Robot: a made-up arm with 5 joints. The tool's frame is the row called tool. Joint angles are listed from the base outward. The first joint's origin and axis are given. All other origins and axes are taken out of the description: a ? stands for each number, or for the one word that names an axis. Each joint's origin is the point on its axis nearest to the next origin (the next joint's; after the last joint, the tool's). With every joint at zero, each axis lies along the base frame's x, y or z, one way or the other. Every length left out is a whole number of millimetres.
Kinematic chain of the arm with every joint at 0, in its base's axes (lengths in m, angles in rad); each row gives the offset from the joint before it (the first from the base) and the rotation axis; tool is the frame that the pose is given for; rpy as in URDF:
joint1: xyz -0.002 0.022 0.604 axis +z
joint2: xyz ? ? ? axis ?
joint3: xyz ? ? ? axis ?
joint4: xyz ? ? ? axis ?
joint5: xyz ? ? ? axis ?
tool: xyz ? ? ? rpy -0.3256 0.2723 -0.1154
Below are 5 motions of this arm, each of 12 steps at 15 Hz.
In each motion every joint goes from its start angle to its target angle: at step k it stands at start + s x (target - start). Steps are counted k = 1, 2, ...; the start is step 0. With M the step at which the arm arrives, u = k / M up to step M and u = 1 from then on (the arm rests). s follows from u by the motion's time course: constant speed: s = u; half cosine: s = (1 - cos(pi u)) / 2; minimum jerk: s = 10 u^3 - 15 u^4 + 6 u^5.
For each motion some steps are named. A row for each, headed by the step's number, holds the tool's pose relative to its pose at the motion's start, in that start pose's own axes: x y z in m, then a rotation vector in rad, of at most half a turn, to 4 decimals.
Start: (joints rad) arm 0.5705 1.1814 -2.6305 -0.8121 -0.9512
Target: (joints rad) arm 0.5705 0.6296 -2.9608 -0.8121 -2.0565
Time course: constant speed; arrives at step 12
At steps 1, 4, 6, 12:
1: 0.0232 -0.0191 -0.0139 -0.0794 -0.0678 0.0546
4: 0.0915 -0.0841 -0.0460 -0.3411 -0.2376 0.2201
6: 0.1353 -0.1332 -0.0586 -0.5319 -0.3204 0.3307
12: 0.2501 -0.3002 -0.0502 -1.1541 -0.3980 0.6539

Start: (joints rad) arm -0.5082 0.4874 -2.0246 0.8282 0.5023
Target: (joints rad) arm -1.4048 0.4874 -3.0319 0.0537 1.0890
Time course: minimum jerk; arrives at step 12
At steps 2, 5, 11, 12:
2: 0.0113 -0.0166 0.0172 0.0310 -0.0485 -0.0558
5: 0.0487 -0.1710 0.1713 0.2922 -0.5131 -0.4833
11: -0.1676 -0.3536 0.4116 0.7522 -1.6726 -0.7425
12: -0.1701 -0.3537 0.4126 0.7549 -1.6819 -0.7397

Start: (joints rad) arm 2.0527 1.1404 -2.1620 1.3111 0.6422
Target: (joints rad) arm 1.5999 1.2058 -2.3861 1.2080 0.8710
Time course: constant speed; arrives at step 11
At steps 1, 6, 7, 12:
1: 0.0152 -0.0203 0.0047 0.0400 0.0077 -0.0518
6: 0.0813 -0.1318 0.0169 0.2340 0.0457 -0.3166
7: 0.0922 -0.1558 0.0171 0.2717 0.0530 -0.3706
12: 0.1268 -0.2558 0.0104 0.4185 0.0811 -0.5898

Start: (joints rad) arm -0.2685 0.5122 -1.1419 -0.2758 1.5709
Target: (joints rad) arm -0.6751 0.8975 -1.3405 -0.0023 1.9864
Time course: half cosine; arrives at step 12
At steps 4, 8, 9, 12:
4: 0.0556 -0.0202 -0.0133 -0.0510 -0.0282 -0.2119
8: 0.1591 -0.0821 -0.0290 -0.1236 -0.0881 -0.6526
9: 0.1785 -0.0982 -0.0307 -0.1342 -0.1010 -0.7461
12: 0.2042 -0.1227 -0.0323 -0.1469 -0.1195 -0.8792

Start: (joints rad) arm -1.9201 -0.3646 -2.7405 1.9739 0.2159
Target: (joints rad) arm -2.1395 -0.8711 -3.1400 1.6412 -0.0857
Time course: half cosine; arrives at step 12
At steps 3, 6, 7, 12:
3: -0.0516 -0.0232 0.0470 0.0165 -0.1849 -0.0213
6: -0.2051 -0.0619 0.1313 0.0126 -0.6388 -0.0680
7: -0.2689 -0.0694 0.1499 -0.0033 -0.8064 -0.0839
12: -0.4612 -0.0714 0.1613 -0.0863 -1.2869 -0.1283

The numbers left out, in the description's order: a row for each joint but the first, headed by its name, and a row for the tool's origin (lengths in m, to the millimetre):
joint2: xyz -0.017 0.002 0.000, axis +y
joint3: xyz 0.045 0.000 0.170, axis +y
joint4: xyz 0.094 0.000 -0.361, axis +y
joint5: xyz 0.064 0.000 -0.031, axis -z
tool: xyz 0.022 0.014 0.000

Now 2 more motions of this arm.
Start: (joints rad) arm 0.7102 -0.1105 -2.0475 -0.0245 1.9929
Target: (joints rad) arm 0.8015 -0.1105 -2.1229 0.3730 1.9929
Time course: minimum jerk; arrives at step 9
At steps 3, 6, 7, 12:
3: -0.0046 0.0019 -0.0045 -0.0610 -0.0108 -0.0331
6: -0.0170 0.0055 -0.0155 -0.2330 -0.0393 -0.1188
7: -0.0199 0.0059 -0.0177 -0.2732 -0.0456 -0.1373
12: -0.0215 0.0061 -0.0189 -0.2963 -0.0492 -0.1477

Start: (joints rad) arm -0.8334 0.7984 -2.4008 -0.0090 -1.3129
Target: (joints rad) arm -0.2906 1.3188 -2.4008 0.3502 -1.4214
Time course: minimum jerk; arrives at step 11
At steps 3, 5, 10, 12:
3: 0.0235 0.0499 0.0093 0.1220 -0.0394 0.0392
5: 0.0735 0.1591 0.0514 0.3827 -0.1408 0.1490
10: 0.1383 0.3555 0.2148 0.8523 -0.3890 0.4634
12: 0.1386 0.3574 0.2171 0.8571 -0.3921 0.4677

